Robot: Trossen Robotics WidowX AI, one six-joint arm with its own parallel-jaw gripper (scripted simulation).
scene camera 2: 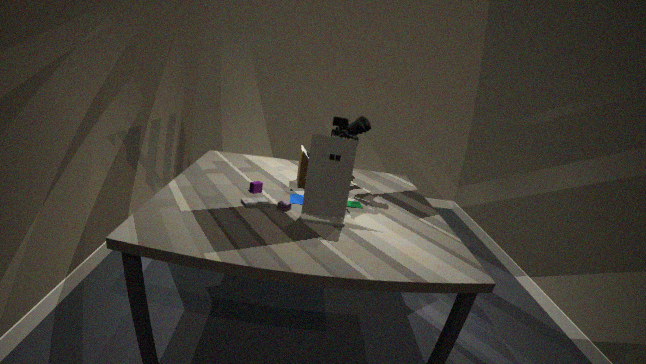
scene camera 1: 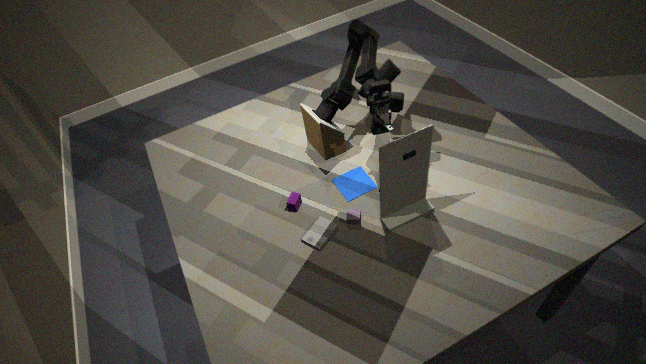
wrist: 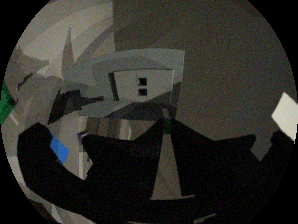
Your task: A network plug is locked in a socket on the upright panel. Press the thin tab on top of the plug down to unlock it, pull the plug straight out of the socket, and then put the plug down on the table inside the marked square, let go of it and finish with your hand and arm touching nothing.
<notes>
In view: the gripper [scene camera 1: 388, 126] and a grey upright panel [scene camera 2: 331, 161].
The gripper shows as well in the wrist view [wrist: 166, 122]. The grey upright panel is seen too in the wrist view [wrist: 135, 84].
</notes>
